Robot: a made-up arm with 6 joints. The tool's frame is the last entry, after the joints. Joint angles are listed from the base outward.
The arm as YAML. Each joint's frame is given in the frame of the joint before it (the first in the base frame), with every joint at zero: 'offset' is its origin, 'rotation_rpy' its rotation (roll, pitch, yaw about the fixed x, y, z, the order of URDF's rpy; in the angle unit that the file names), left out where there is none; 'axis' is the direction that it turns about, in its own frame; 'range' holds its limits. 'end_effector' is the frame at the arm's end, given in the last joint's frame.
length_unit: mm
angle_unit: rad
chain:
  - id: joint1
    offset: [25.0, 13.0, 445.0]
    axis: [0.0, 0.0, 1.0]
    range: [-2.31, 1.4]
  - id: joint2
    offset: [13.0, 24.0, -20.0]
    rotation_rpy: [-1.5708, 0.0, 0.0]
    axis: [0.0, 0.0, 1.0]
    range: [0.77, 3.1]
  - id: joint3
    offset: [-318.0, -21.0, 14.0]
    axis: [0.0, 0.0, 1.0]
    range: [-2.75, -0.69]
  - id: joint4
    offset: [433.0, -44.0, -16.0]
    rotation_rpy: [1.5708, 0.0, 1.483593]
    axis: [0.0, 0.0, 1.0]
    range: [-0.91, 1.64]
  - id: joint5
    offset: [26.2, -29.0, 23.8]
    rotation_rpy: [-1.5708, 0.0, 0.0]
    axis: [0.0, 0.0, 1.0]
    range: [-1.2, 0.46]
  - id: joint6
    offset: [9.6, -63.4, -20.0]
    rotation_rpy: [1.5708, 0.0, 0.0]
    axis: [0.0, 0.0, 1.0]
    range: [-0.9, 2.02]
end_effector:
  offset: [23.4, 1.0, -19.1]
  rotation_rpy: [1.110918, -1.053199, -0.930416]
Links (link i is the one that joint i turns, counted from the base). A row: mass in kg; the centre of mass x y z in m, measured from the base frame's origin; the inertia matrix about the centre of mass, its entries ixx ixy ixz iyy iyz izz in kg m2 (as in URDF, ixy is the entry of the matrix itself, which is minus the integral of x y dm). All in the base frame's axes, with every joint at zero. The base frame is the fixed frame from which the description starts. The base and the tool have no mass.
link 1: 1.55; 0.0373 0.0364 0.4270; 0.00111 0 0 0.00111 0 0.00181
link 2: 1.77; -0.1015 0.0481 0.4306; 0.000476 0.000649 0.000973 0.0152 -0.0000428 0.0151
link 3: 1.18; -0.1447 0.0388 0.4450; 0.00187 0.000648 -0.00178 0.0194 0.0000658 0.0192
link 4: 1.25; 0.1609 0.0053 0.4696; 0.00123 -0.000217 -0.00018 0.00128 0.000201 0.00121
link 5: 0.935; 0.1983 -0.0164 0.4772; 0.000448 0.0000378 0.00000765 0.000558 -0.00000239 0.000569
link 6: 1.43; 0.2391 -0.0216 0.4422; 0.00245 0 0.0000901 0.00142 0 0.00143
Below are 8 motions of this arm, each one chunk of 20 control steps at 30 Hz.
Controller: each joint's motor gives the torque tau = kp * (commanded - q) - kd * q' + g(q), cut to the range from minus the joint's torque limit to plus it. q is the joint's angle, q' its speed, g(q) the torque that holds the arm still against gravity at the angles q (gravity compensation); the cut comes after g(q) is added. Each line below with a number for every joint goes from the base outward.
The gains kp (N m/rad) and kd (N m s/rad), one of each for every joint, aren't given. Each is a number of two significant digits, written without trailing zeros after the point. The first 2 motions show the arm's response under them.
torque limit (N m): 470 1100 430 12 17 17
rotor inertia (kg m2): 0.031 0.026 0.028 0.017 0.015 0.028
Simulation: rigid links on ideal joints. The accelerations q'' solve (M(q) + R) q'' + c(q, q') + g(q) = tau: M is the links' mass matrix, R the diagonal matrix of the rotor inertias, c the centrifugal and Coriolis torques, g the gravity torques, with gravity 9.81 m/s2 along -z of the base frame. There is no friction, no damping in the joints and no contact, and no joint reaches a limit. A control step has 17 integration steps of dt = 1/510 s. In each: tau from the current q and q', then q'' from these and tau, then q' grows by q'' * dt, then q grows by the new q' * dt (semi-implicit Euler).
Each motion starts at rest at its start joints. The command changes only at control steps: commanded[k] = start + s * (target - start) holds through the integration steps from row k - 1 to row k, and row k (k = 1, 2, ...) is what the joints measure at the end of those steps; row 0 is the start. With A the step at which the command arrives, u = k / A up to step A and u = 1 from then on. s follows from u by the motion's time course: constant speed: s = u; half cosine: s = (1 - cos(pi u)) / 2; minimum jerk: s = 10 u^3 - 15 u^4 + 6 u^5; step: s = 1 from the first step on.
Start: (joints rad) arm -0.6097 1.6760 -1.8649 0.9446 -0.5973 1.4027
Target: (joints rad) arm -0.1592 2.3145 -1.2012 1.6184 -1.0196 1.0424
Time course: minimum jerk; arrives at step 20
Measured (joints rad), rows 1 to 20:
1: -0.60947 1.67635 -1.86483 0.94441 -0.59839 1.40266
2: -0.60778 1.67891 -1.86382 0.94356 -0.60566 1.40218
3: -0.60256 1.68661 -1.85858 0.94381 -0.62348 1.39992
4: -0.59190 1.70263 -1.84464 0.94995 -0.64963 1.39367
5: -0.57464 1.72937 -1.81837 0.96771 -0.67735 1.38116
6: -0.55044 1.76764 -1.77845 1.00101 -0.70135 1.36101
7: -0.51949 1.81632 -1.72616 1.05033 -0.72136 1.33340
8: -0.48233 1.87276 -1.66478 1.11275 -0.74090 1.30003
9: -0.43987 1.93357 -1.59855 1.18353 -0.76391 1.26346
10: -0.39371 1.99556 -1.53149 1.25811 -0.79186 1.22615
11: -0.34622 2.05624 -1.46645 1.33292 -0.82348 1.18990
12: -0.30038 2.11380 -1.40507 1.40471 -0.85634 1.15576
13: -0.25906 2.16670 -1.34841 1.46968 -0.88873 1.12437
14: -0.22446 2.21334 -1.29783 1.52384 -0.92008 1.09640
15: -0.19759 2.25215 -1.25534 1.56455 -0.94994 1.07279
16: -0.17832 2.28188 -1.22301 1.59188 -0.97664 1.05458
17: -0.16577 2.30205 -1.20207 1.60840 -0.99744 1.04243
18: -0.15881 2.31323 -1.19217 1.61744 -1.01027 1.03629
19: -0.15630 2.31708 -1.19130 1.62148 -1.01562 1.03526
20: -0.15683 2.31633 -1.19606 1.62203 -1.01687 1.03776
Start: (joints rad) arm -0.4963 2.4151 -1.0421 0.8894 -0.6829 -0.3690
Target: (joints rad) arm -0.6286 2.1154 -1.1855 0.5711 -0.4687 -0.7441
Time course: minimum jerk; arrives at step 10
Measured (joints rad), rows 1 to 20:
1: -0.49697 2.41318 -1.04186 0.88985 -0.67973 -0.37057
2: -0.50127 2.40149 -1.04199 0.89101 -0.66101 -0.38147
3: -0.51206 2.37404 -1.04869 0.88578 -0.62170 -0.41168
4: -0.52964 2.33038 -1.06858 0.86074 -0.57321 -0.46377
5: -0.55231 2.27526 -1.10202 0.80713 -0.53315 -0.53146
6: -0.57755 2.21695 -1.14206 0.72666 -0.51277 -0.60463
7: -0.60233 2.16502 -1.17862 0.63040 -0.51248 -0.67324
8: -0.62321 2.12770 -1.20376 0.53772 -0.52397 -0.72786
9: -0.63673 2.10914 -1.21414 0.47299 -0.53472 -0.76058
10: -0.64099 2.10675 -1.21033 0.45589 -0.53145 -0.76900
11: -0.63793 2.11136 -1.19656 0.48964 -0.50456 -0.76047
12: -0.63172 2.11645 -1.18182 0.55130 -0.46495 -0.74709
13: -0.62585 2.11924 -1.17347 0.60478 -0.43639 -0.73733
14: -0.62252 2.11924 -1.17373 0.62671 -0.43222 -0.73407
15: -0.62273 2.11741 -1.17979 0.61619 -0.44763 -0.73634
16: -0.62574 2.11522 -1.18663 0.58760 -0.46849 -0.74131
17: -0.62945 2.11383 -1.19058 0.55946 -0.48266 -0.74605
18: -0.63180 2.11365 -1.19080 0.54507 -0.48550 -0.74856
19: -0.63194 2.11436 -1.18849 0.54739 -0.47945 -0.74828
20: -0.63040 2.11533 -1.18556 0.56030 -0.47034 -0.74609
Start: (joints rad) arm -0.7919 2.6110 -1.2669 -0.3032 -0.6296 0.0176
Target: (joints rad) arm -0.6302 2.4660 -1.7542 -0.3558 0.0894 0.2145
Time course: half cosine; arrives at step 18
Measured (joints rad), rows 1 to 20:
1: -0.79140 2.61063 -1.26869 -0.30005 -0.62356 0.01839
2: -0.78923 2.60884 -1.27598 -0.29103 -0.60228 0.02185
3: -0.78451 2.60470 -1.29133 -0.28089 -0.56682 0.02910
4: -0.77705 2.59796 -1.31522 -0.27684 -0.52565 0.03952
5: -0.76717 2.58883 -1.34676 -0.28176 -0.48329 0.05178
6: -0.75545 2.57777 -1.38427 -0.29370 -0.43835 0.06513
7: -0.74242 2.56541 -1.42569 -0.30852 -0.38816 0.07951
8: -0.72854 2.55236 -1.46904 -0.32238 -0.33212 0.09507
9: -0.71420 2.53916 -1.51276 -0.33316 -0.27189 0.11170
10: -0.69973 2.52615 -1.55580 -0.34079 -0.21021 0.12893
11: -0.68549 2.51359 -1.59728 -0.34655 -0.15004 0.14603
12: -0.67187 2.50169 -1.63636 -0.35202 -0.09405 0.16225
13: -0.65928 2.49072 -1.67203 -0.35821 -0.04425 0.17691
14: -0.64815 2.48102 -1.70319 -0.36520 -0.00200 0.18955
15: -0.63890 2.47296 -1.72871 -0.37231 0.03186 0.19981
16: -0.63190 2.46690 -1.74762 -0.37850 0.05673 0.20748
17: -0.62742 2.46312 -1.75918 -0.38285 0.07205 0.21240
18: -0.62562 2.46178 -1.76299 -0.38482 0.07730 0.21444
19: -0.62626 2.46275 -1.76082 -0.38143 0.07768 0.21423
20: -0.62840 2.46493 -1.75629 -0.36991 0.08222 0.21357

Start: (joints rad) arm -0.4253 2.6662 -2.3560 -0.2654 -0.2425 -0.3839
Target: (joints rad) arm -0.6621 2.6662 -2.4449 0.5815 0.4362 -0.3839
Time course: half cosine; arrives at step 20
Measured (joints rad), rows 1 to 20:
1: -0.42557 2.66621 -2.35652 -0.26258 -0.24012 -0.38400
2: -0.42697 2.66612 -2.35828 -0.25157 -0.23067 -0.38418
3: -0.43075 2.66587 -2.36132 -0.22954 -0.21179 -0.38419
4: -0.43801 2.66561 -2.36532 -0.19688 -0.18417 -0.38396
5: -0.44929 2.66549 -2.36997 -0.15494 -0.14903 -0.38370
6: -0.46444 2.66555 -2.37508 -0.10522 -0.10720 -0.38360
7: -0.48268 2.66575 -2.38061 -0.04941 -0.05979 -0.38369
8: -0.50285 2.66601 -2.38654 0.01069 -0.00850 -0.38391
9: -0.52373 2.66624 -2.39287 0.07345 0.04481 -0.38417
10: -0.54432 2.66637 -2.39956 0.13764 0.09860 -0.38440
11: -0.56395 2.66638 -2.40647 0.20228 0.15177 -0.38456
12: -0.58232 2.66631 -2.41338 0.26638 0.20339 -0.38458
13: -0.59933 2.66622 -2.42000 0.32866 0.25253 -0.38446
14: -0.61492 2.66615 -2.42607 0.38740 0.29812 -0.38423
15: -0.62899 2.66614 -2.43143 0.44067 0.33895 -0.38397
16: -0.64132 2.66616 -2.43598 0.48654 0.37383 -0.38378
17: -0.65161 2.66617 -2.43969 0.52350 0.40171 -0.38370
18: -0.65953 2.66614 -2.44250 0.55060 0.42181 -0.38375
19: -0.66475 2.66608 -2.44435 0.56744 0.43372 -0.38389
20: -0.66704 2.66600 -2.44514 0.57399 0.43730 -0.38405

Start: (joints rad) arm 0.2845 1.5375 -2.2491 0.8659 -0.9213 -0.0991
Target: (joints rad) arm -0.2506 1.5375 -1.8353 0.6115 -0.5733 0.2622
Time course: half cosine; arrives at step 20
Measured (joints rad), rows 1 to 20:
1: 0.28262 1.53698 -2.24766 0.86669 -0.91918 -0.09750
2: 0.27537 1.53587 -2.24244 0.86674 -0.91263 -0.09153
3: 0.26096 1.53499 -2.23189 0.86177 -0.90235 -0.08045
4: 0.23968 1.53492 -2.21535 0.85060 -0.88908 -0.06553
5: 0.21261 1.53563 -2.19327 0.83600 -0.87182 -0.04792
6: 0.18092 1.53675 -2.16683 0.82095 -0.84972 -0.02772
7: 0.14552 1.53785 -2.13739 0.80618 -0.82370 -0.00467
8: 0.10714 1.53865 -2.10611 0.79054 -0.79591 0.02103
9: 0.06643 1.53909 -2.07383 0.77261 -0.76821 0.04854
10: 0.02422 1.53927 -2.04114 0.75204 -0.74139 0.07683
11: -0.01846 1.53935 -2.00857 0.72967 -0.71537 0.10500
12: -0.06042 1.53944 -1.97669 0.70705 -0.68997 0.13237
13: -0.10050 1.53958 -1.94619 0.68565 -0.66534 0.15841
14: -0.13764 1.53976 -1.91787 0.66637 -0.64208 0.18260
15: -0.17091 1.53992 -1.89255 0.64950 -0.62107 0.20437
16: -0.19953 1.54001 -1.87095 0.63503 -0.60315 0.22318
17: -0.22282 1.53999 -1.85368 0.62295 -0.58898 0.23853
18: -0.24020 1.53989 -1.84115 0.61342 -0.57890 0.25002
19: -0.25123 1.53974 -1.83362 0.60682 -0.57304 0.25735
20: -0.25560 1.53958 -1.83119 0.60354 -0.57134 0.26035

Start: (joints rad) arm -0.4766 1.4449 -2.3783 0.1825 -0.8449 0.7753
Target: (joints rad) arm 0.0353 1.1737 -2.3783 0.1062 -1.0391 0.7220
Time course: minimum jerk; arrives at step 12
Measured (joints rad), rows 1 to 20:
1: -0.47464 1.44410 -2.37759 0.18240 -0.84489 0.77475
2: -0.46198 1.43888 -2.37387 0.18297 -0.84488 0.77162
3: -0.43023 1.42531 -2.36794 0.18820 -0.84593 0.76556
4: -0.37726 1.40100 -2.36295 0.19789 -0.85255 0.75867
5: -0.30735 1.36601 -2.36194 0.20510 -0.87069 0.75314
6: -0.22928 1.32292 -2.36633 0.20084 -0.90327 0.74942
7: -0.15264 1.27637 -2.37543 0.17893 -0.94828 0.74619
8: -0.08445 1.23212 -2.38683 0.14028 -0.99894 0.74176
9: -0.02959 1.19579 -2.39732 0.09500 -1.04505 0.73587
10: 0.00803 1.17155 -2.40396 0.05756 -1.07653 0.72987
11: 0.02749 1.16095 -2.40470 0.03918 -1.08761 0.72546
12: 0.03333 1.16178 -2.39865 0.04391 -1.07866 0.72332
13: 0.03470 1.16829 -2.38682 0.06894 -1.05598 0.72241
14: 0.03529 1.17550 -2.37447 0.10389 -1.03093 0.72157
15: 0.03564 1.18020 -2.36666 0.13304 -1.01465 0.72067
16: 0.03577 1.18112 -2.36547 0.14480 -1.01227 0.72026
17: 0.03565 1.17882 -2.36982 0.13778 -1.02150 0.72063
18: 0.03542 1.17499 -2.37660 0.11928 -1.03561 0.72152
19: 0.03519 1.17154 -2.38245 0.09974 -1.04761 0.72239
20: 0.03507 1.16978 -2.38522 0.08746 -1.05321 0.72286

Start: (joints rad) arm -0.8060 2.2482 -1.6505 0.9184 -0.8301 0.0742
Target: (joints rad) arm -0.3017 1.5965 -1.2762 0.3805 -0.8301 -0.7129
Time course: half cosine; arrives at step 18
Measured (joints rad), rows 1 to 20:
1: -0.80488 2.24434 -1.64651 0.91479 -0.82934 0.07112
2: -0.79948 2.23187 -1.63538 0.90203 -0.82889 0.05787
3: -0.78635 2.20975 -1.61947 0.87947 -0.83026 0.03029
4: -0.76366 2.17800 -1.60100 0.85046 -0.83198 -0.00961
5: -0.73160 2.13761 -1.58050 0.81801 -0.83264 -0.05777
6: -0.69204 2.09030 -1.55729 0.78316 -0.83230 -0.11179
7: -0.64770 2.03808 -1.53058 0.74589 -0.83145 -0.17116
8: -0.60134 1.98286 -1.50045 0.70607 -0.83033 -0.23556
9: -0.55508 1.92627 -1.46801 0.66384 -0.82920 -0.30367
10: -0.51019 1.86974 -1.43501 0.61964 -0.82861 -0.37314
11: -0.46735 1.81472 -1.40320 0.57441 -0.82914 -0.44129
12: -0.42716 1.76275 -1.37385 0.52970 -0.83086 -0.50566
13: -0.39044 1.71544 -1.34771 0.48758 -0.83326 -0.56421
14: -0.35836 1.67437 -1.32517 0.45024 -0.83559 -0.61524
15: -0.33213 1.64093 -1.30661 0.41956 -0.83721 -0.65726
16: -0.31270 1.61617 -1.29252 0.39681 -0.83788 -0.68902
17: -0.30062 1.60078 -1.28351 0.38253 -0.83775 -0.70948
18: -0.29607 1.59515 -1.28010 0.37671 -0.83715 -0.71797
19: -0.29753 1.59530 -1.27892 0.37626 -0.83463 -0.71698
20: -0.30113 1.59626 -1.27675 0.37775 -0.83068 -0.71332

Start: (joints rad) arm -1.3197 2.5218 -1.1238 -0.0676 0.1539 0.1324
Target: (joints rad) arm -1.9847 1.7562 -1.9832 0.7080 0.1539 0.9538
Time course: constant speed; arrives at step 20
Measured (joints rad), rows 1 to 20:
1: -1.33956 2.49655 -1.13682 0.01173 0.18176 0.15079
2: -1.37521 2.45815 -1.18152 0.10943 0.21886 0.19948
3: -1.40946 2.41571 -1.24147 0.14122 0.20249 0.25676
4: -1.44169 2.37255 -1.30172 0.12326 0.14786 0.30229
5: -1.47578 2.33042 -1.35500 0.10322 0.10877 0.33655
6: -1.51205 2.29055 -1.39962 0.11067 0.10732 0.36976
7: -1.54874 2.25328 -1.43735 0.14997 0.12858 0.40793
8: -1.58394 2.21763 -1.47228 0.20928 0.15086 0.45034
9: -1.61666 2.18189 -1.50897 0.27212 0.16340 0.49380
10: -1.64747 2.14478 -1.55008 0.32684 0.16531 0.53638
11: -1.67808 2.10607 -1.59526 0.37017 0.15992 0.57808
12: -1.71008 2.06641 -1.64213 0.40488 0.15174 0.61951
13: -1.74411 2.02680 -1.68818 0.43554 0.14499 0.66086
14: -1.77967 1.98791 -1.73213 0.46596 0.14209 0.70181
15: -1.81563 1.94987 -1.77415 0.49836 0.14296 0.74215
16: -1.85090 1.91232 -1.81528 0.53366 0.14571 0.78213
17: -1.88492 1.87476 -1.85669 0.57177 0.14826 0.82228
18: -1.91787 1.83684 -1.89902 0.61190 0.14943 0.86303
19: -1.95039 1.79850 -1.94227 0.65281 0.14916 0.90440
20: -1.98317 1.75989 -1.98598 0.69309 0.14799 0.94611

